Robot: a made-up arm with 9 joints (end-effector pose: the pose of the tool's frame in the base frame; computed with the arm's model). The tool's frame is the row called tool. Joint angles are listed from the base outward.
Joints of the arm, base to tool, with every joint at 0 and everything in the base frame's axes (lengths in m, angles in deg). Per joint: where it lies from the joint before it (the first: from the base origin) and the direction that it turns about. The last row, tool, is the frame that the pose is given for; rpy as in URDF.
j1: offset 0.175 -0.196 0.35 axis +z
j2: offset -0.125 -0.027 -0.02 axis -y
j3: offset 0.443 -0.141 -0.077 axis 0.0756 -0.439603 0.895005
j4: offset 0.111 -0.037 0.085 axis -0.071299 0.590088 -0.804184
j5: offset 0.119 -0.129 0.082 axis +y
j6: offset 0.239 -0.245 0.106 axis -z
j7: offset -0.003 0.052 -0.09 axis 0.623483 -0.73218 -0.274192
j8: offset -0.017 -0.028 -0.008 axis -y
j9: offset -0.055 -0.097 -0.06 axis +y
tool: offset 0.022 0.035 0.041 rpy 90 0 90
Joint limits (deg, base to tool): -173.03..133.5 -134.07..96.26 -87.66..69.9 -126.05..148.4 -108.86..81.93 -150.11..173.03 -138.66..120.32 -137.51..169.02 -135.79..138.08
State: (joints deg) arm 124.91 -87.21 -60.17 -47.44 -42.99 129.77 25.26 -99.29 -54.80
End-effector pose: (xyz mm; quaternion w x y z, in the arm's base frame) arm 577.0 313.0 -337.1 0.6097 0.4308 0.4338 0.5044
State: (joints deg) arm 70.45 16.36 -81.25 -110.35 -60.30 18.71 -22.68 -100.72 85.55
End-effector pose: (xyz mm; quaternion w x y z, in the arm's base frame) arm 849.5 -70.1 814.7 0.0242 0.1510 0.9799 -0.1282
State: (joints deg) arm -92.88 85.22 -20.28 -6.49 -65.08 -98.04 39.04 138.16 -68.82
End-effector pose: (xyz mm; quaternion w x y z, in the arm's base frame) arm -393.6 175.0 1111.2 0.4332 0.5967 0.0739 -0.6714
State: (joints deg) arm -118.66 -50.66 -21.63 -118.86 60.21 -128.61 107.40 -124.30 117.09
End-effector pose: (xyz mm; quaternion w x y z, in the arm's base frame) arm -297.2 -701.5 -308.2 0.2750 0.5224 -0.7888 0.1713
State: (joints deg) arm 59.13 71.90 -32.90 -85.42 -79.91 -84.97 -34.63 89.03 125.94
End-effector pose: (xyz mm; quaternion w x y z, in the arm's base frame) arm 372.3 -718.4 1088.8 0.7358 -0.3399 -0.4664 0.3544
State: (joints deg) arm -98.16 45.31 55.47 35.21 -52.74 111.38 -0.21 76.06 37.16
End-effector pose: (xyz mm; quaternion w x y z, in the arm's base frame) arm -247.5 -395.3 1154.8 0.6287 -0.2243 -0.7320 -0.1367
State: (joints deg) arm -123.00 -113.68 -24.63 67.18 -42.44 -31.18 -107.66 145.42 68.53
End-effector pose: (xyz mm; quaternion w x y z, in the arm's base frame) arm -354.2 346.2 -177.9 0.4785 -0.7711 -0.0181 -0.4196
